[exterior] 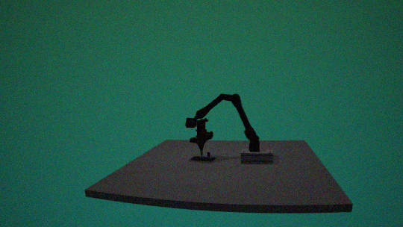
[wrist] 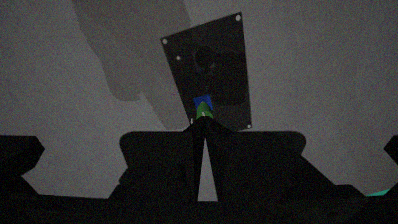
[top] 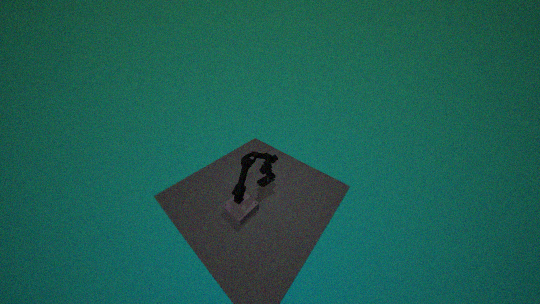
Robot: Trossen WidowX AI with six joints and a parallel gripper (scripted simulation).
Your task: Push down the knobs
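Right now the green knob is 1 cm below my gripper tip. Round my gripper tip: dark round knob 5 cm behind, 3 cm to the left, 2 cm below.
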